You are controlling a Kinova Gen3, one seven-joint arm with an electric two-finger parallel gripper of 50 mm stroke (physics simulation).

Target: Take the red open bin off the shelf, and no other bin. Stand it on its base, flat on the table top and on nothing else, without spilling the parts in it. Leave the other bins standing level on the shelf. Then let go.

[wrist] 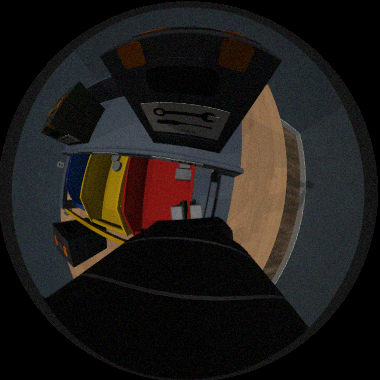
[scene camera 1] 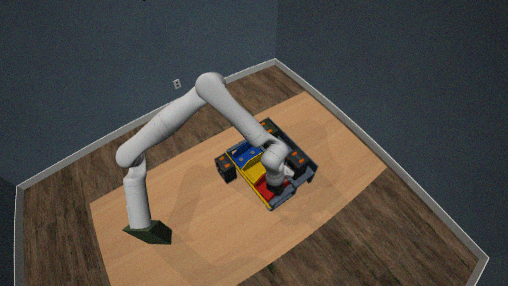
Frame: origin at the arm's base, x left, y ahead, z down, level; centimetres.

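Seen in the pictures: gripper, fingertip midpoint: (wrist: 188, 206); arm's base at its link origin: (scene camera 1: 141, 224).
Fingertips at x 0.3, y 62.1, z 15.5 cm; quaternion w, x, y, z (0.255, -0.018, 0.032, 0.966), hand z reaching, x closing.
Note:
Pixels of each thing's top centre, then the offset from my fingertips to it. "pt": a spot on its surface instead. Level surfaces: height alone.
- red open bin at a spot on its surface: (wrist: 161, 195) pt dx +5.6, dy -0.7, dz +4.2 cm
- grey block-like part at its top centre: (wrist: 183, 173) dx +3.4, dy +4.8, dz +2.6 cm
- yellow bin at a spot on its surface: (wrist: 114, 200) (scene camera 1: 254, 173) pt dx +15.0, dy -6.4, dz +3.2 cm
- blue bin at a spot on its surface: (wrist: 76, 180) pt dx +29.0, dy -7.6, dz +0.7 cm
- dark toolbox at its top centre: (scene camera 1: 298, 157) dx +4.4, dy +10.1, dz -17.2 cm
- dark box at its top centre: (scene camera 1: 266, 127) dx +27.0, dy +5.1, dz -14.7 cm
- third black box at its top centre: (wrist: 59, 244) (scene camera 1: 224, 161) dx +20.3, dy -19.3, dz -8.0 cm
- table at its surface level: dz +5.2 cm
The red open bin (scene camera 1: 264, 186) (wrist: 161, 195) stands level in the shelf (scene camera 1: 287, 197) (wrist: 231, 169), at the end of the row. A grey block-like part (wrist: 183, 174) shows inside it in the wrist view. My gripper (scene camera 1: 275, 192) (wrist: 188, 206) is shut on the red bin, with its fingertips either side of the bin's side wall away from the yellow bin. The arm hides part of the bin in the scene view. The yellow bin (scene camera 1: 254, 173) (wrist: 114, 200) stands beside the red one, and the blue bin (scene camera 1: 244, 156) (wrist: 76, 180) beyond it.
A dark toolbox (scene camera 1: 297, 164) (wrist: 187, 90) stands close behind the red bin. Another dark box (scene camera 1: 270, 128) (wrist: 75, 114) stands farther along. A third black box (scene camera 1: 226, 171) (wrist: 81, 241) stands on the table (scene camera 1: 210, 220) (wrist: 257, 185), before the blue bin's end.

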